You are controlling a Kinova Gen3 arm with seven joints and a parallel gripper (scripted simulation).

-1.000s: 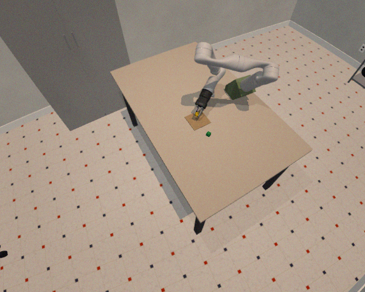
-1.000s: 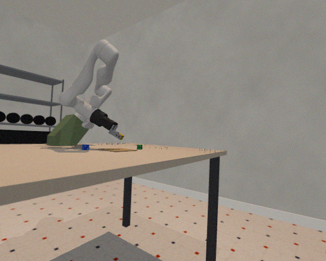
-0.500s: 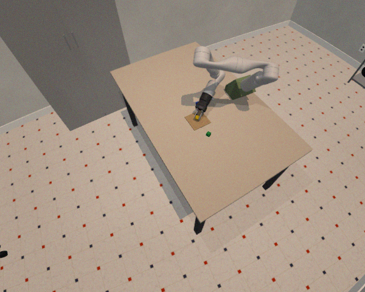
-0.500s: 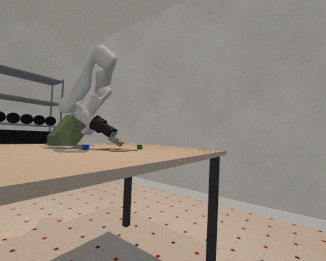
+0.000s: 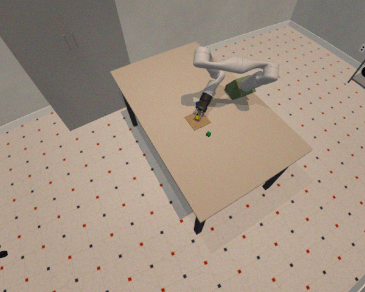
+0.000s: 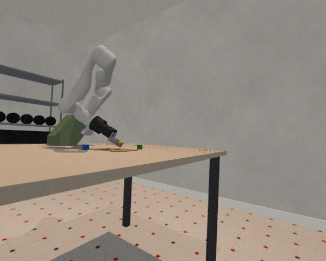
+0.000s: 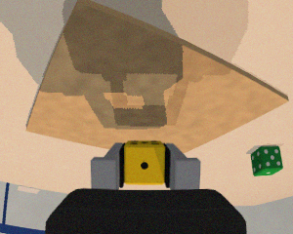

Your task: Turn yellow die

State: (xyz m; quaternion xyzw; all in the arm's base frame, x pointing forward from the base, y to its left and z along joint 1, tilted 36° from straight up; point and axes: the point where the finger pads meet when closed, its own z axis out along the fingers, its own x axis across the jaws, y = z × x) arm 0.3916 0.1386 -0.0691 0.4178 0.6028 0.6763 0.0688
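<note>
My gripper is now 30 mm above the brown mat. Also, from my hand: blue die (60 mm behind, 140 mm to the right, 20 mm below); then yellow die (right at my hand); then green die (20 mm behind, 150 mm to the left, 20 mm below).
</note>
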